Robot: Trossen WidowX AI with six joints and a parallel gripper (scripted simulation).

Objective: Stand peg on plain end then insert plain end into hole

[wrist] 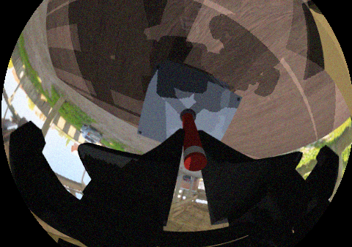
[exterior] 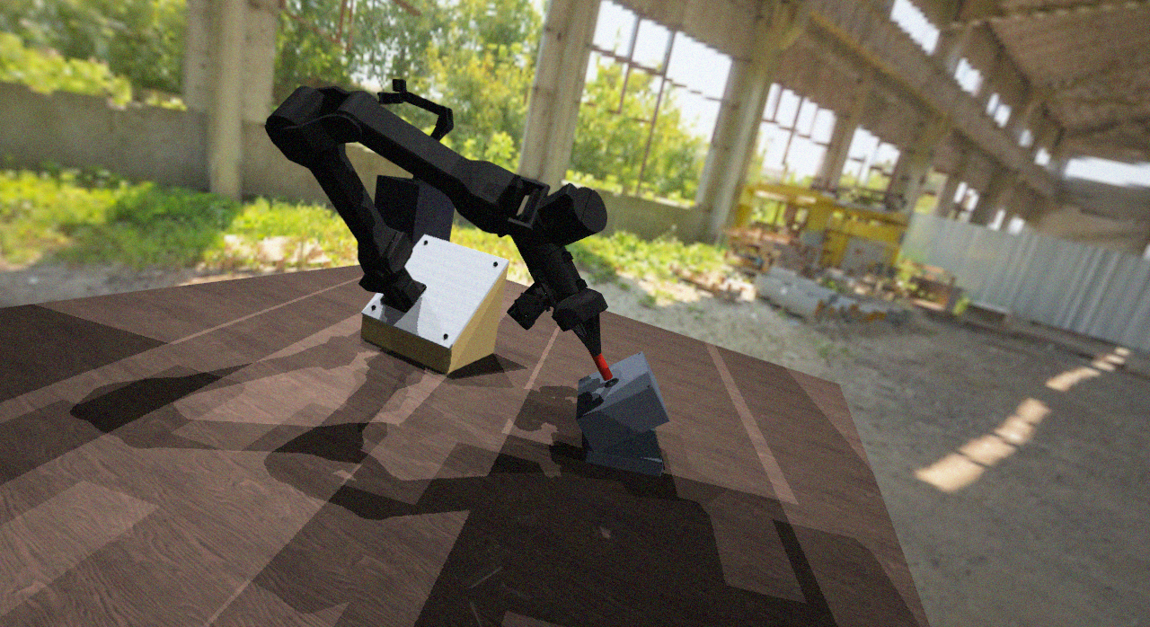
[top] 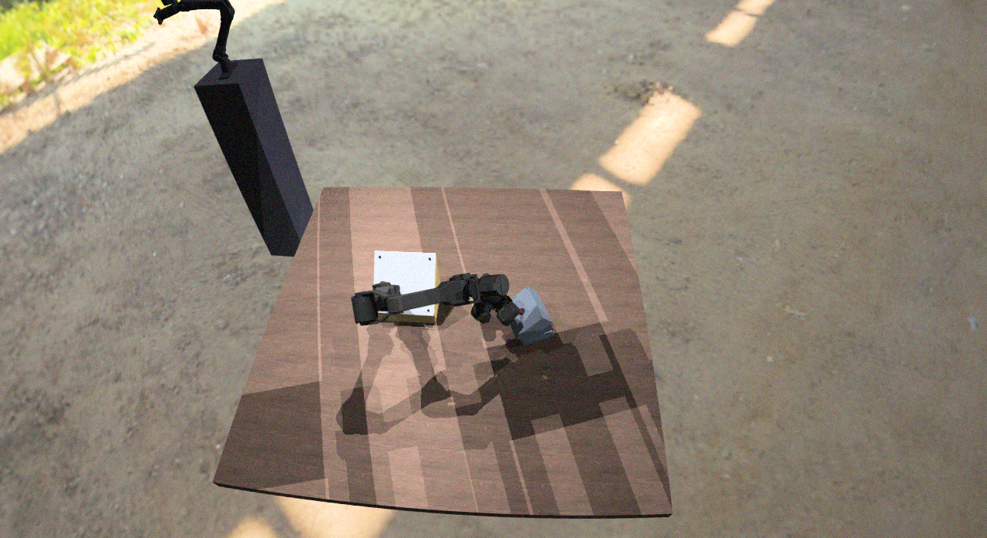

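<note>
Now: the grey sloped panel 60 mm below my gripper tip, 40 mm ahead of it and 20 mm to the left of it. The rest, counted from my gripper tip: red peg: 10 mm behind, 10 mm above.
</note>
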